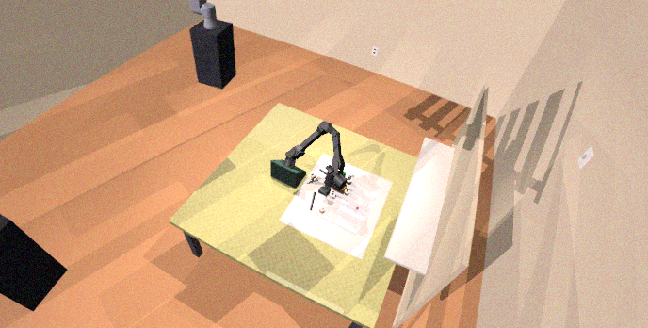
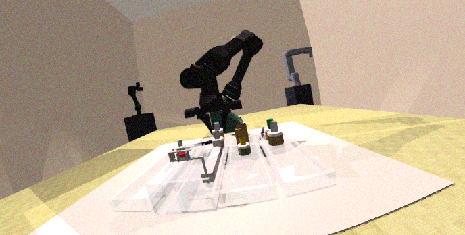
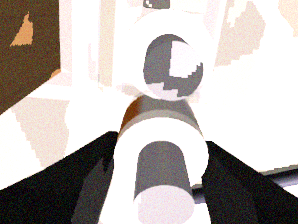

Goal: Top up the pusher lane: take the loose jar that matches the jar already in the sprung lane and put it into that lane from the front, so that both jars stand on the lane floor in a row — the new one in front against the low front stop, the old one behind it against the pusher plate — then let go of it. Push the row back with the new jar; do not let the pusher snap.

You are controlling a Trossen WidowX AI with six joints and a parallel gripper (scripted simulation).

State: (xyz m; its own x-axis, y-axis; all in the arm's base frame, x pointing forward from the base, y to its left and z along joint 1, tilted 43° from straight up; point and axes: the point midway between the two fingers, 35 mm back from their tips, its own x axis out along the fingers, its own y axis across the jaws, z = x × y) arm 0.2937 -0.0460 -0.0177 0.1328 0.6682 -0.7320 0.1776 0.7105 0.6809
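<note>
Right now my gripper tip is 7 cm short of the brown box, 7 cm to the right of it and 1 cm above it. From my gripper tip the other things lie so: red block 21 cm ahead, 7 cm to the right, 2 cm above.
</note>
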